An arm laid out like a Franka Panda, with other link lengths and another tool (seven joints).
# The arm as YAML. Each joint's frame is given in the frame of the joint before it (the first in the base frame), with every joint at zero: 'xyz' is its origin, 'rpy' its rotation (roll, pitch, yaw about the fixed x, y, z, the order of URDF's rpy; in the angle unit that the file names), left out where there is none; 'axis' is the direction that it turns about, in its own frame. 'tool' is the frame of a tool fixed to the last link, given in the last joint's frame.
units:
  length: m
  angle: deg
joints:
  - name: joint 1
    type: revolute
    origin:
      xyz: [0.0, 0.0, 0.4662]
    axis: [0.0, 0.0, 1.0]
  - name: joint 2
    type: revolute
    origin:
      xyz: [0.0, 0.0, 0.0]
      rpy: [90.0, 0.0, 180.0]
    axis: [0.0, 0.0, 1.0]
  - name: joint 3
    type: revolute
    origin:
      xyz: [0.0, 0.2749, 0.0]
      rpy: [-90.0, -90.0, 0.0]
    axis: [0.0, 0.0, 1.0]
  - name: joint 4
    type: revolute
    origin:
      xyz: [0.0, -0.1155, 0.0]
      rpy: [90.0, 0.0, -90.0]
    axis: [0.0, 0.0, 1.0]
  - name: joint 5
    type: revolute
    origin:
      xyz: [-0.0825, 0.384, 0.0]
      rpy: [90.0, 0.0, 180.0]
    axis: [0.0, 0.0, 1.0]
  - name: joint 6
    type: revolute
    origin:
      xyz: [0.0, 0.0, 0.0]
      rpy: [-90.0, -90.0, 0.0]
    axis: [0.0, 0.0, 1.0]
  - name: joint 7
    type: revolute
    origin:
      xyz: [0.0, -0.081, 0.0]
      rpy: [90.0, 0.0, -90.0]
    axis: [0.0, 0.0, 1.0]
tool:
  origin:
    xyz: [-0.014, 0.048, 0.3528]
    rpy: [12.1, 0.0, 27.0]
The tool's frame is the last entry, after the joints.
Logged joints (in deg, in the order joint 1, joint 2, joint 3, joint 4, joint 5, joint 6, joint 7), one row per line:
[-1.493, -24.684, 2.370, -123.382, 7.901, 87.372, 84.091]
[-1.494, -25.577, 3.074, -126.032, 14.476, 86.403, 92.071]
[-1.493, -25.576, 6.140, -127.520, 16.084, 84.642, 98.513]
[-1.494, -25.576, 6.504, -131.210, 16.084, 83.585, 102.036]
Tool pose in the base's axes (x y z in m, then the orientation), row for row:
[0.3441, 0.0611, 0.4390, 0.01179, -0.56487, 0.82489, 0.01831]
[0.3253, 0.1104, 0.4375, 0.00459, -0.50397, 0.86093, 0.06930]
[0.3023, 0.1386, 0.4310, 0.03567, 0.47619, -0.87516, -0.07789]
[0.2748, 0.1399, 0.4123, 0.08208, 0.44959, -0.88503, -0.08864]
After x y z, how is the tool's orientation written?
As a quaternion, w x y z.
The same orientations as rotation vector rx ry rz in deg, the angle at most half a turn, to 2 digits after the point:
[-100.92, 147.38, 3.27]
[-90.45, 154.52, 12.44]
[83.82, -154.05, -13.71]
[76.95, -151.48, -15.17]

